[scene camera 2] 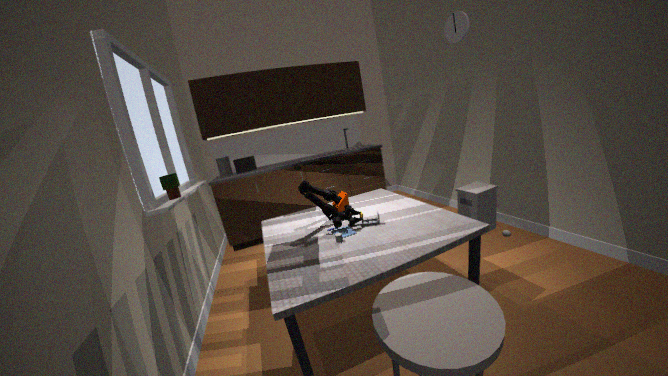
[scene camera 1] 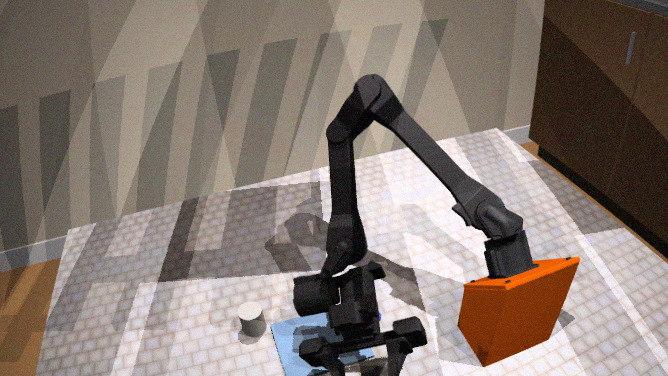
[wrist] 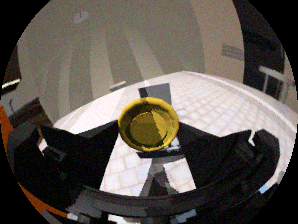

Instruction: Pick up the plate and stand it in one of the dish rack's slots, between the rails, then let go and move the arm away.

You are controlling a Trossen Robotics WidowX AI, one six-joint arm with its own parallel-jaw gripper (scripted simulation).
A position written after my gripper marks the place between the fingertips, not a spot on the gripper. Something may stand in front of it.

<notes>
My gripper (wrist: 148, 124) carries a yellow plate (wrist: 147, 124). Further things: a cup (scene camera 1: 251, 316) and a dish rack (wrist: 161, 91).
Scene camera 1 does not show the yellow plate: it is out of frame. The wrist view misses the cup: it is out of frame.
</notes>
